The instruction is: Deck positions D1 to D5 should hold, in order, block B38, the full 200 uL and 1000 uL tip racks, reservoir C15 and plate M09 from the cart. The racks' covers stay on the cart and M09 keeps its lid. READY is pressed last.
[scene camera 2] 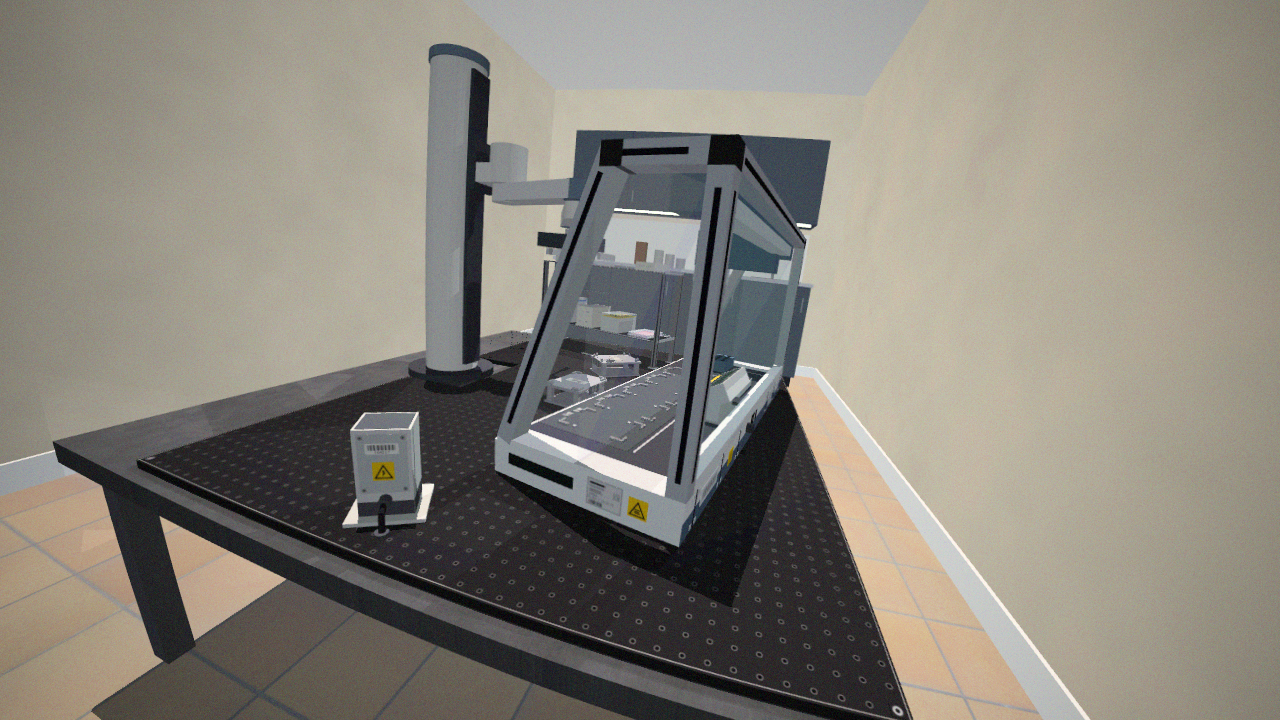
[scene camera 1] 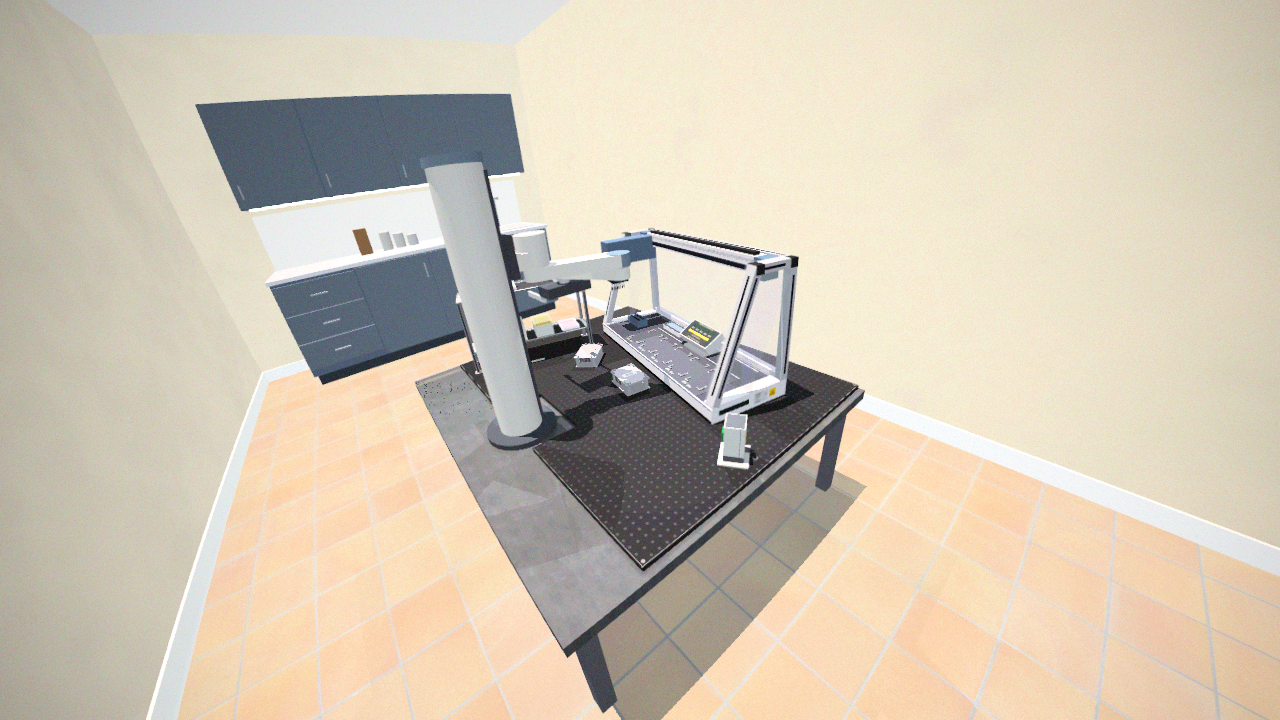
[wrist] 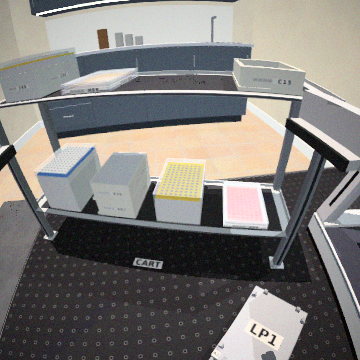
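Note:
My gripper (wrist: 148,113) is open and empty, its fingers at the left and right edges of the wrist view, facing the cart. On the lower shelf stand a blue-banded tip rack (wrist: 70,180), two stacked grey blocks (wrist: 120,185) with blurred labels, the upper apparently B38, a yellow-banded tip rack (wrist: 180,192) and a flat pink plate (wrist: 245,205), its label unreadable. Reservoir C15 (wrist: 267,77) stands at the upper shelf's right end. Another yellow-banded rack (wrist: 37,75) is at its left. The deck (scene camera 1: 666,356) (scene camera 2: 617,407) shows corner clips and no labware on its visible positions. READY is not legible.
A flat clear plate (wrist: 100,81) lies on the cart's upper shelf. The LP1 stand (wrist: 240,327) is in front of the cart. A frame (scene camera 1: 726,344) (scene camera 2: 709,340) encloses the deck. A control panel (scene camera 1: 702,336) stands behind it. A small grey box (scene camera 1: 734,437) (scene camera 2: 386,461) stands near the table edge.

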